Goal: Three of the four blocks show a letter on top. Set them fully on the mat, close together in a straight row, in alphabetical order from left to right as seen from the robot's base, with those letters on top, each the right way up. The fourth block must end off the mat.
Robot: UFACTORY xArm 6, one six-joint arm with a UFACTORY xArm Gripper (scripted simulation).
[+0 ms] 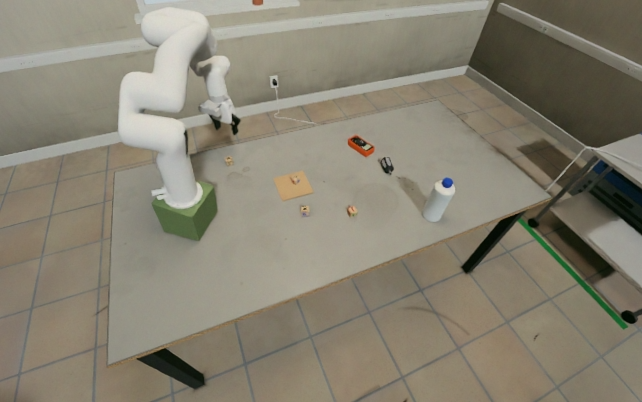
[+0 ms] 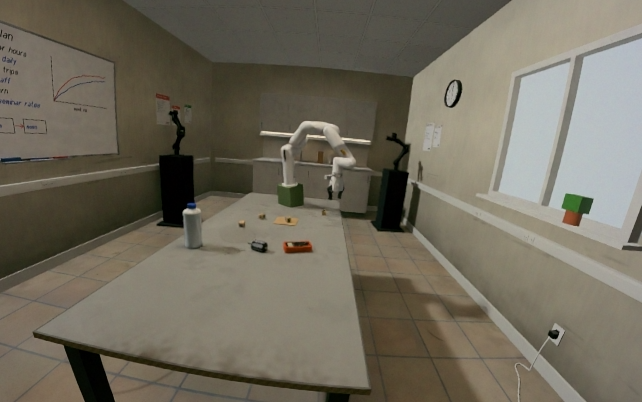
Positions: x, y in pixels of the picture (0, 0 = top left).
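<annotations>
There's a tan mat [image 1: 287, 190], and it's 1.28 m from the lens.
</annotations>
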